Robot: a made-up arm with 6 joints.
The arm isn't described. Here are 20 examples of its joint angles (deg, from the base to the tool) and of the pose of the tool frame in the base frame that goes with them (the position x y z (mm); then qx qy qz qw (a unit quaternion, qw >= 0)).
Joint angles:
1: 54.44 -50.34 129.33 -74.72 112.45 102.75
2: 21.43 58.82 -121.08 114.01 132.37 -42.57
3: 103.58 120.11 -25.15 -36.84 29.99 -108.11
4: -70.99 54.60 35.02 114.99 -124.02 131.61
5: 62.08 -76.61 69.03 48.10 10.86 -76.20
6: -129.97 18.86 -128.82 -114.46 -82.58 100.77
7: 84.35 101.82 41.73 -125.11 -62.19 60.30
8: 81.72 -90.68 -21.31 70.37 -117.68 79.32
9: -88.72 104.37 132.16 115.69 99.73 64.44
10: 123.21 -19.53 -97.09 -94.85 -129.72 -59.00
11: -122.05 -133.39 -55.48 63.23 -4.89 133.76
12: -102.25 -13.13 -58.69 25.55 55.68 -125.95
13: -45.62 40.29 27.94 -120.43 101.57 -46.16
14: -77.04 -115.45 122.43 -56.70 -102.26 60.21
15: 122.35 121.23 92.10 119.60 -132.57 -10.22
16: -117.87 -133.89 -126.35 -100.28 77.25 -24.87
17: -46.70 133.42 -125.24 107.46 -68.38 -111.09
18: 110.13 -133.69 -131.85 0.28 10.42 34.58
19: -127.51 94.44 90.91 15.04 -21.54 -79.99
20: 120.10 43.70 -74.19 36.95 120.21 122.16
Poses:
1: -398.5 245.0 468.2 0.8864 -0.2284 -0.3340 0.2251
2: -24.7 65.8 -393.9 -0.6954 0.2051 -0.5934 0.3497
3: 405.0 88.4 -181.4 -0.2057 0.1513 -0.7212 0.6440
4: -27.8 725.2 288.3 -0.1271 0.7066 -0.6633 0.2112
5: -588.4 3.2 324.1 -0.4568 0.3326 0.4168 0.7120
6: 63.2 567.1 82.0 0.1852 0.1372 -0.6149 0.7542
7: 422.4 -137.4 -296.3 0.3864 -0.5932 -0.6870 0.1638
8: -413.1 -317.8 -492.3 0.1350 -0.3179 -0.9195 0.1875
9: -153.7 37.5 148.6 -0.0577 -0.8246 0.4488 0.3395
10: 17.5 240.1 -114.6 0.1153 -0.0881 0.7759 0.6140
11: 262.7 -493.8 169.7 -0.6979 0.0166 -0.0970 0.7094
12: 501.7 550.8 332.7 0.3466 -0.9176 -0.1941 0.0108
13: -178.1 264.0 379.6 0.4243 0.1504 0.4269 0.7843
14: 243.9 -404.5 409.4 0.1205 0.8961 0.3620 0.2267
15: 368.1 -135.0 217.2 0.6526 0.0193 0.6961 0.2986
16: 523.5 -152.3 80.2 -0.3902 -0.2928 -0.0679 0.8703
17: -534.9 -624.3 257.6 -0.0237 -0.2599 0.3347 0.9054
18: -271.3 -303.4 -378.5 -0.7730 0.3439 0.4412 0.2994
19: -188.4 -98.1 110.1 0.8195 -0.2012 0.2106 0.4936
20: 516.9 139.0 23.6 0.7693 0.3093 -0.5588 0.0146
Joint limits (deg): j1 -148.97..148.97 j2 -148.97..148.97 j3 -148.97..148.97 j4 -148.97..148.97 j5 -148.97..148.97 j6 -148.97..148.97
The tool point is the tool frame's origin. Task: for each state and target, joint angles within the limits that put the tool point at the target. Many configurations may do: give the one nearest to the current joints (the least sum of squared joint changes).
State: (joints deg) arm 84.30 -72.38 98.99 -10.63 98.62 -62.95
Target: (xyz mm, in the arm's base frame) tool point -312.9 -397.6 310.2
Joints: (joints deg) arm 55.21 -111.65 92.65 -24.59 110.62 -67.16
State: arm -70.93 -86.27 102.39 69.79 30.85 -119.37
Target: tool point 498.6 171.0 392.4
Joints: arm -56.38 -82.43 95.43 46.70 2.75 -120.25
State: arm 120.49 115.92 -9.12 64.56 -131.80 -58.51
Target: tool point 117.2 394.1 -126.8
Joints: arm 103.08 80.86 35.27 26.13 -108.29 -59.29
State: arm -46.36 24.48 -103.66 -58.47 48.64 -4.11
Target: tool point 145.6 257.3 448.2
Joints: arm -87.44 -8.54 -88.10 -69.02 33.15 -28.63
